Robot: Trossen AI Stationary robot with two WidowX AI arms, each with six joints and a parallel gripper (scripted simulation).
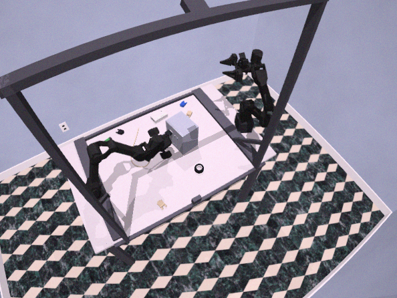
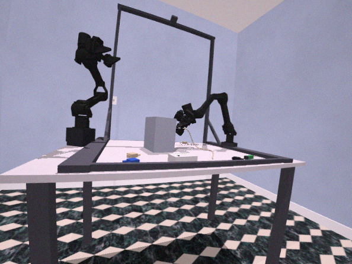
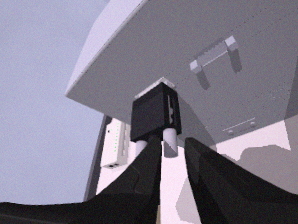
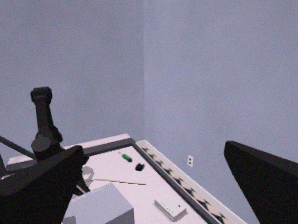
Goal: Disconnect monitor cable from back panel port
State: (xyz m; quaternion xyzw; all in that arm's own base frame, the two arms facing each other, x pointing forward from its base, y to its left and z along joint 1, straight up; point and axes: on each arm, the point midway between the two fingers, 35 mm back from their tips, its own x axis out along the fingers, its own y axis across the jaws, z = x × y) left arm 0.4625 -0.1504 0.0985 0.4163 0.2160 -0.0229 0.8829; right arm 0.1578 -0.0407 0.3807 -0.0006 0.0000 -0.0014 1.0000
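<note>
Now: the grey box 20 mm ahead of my left hand, 130 mm to the right of it and 50 mm below it.
</note>
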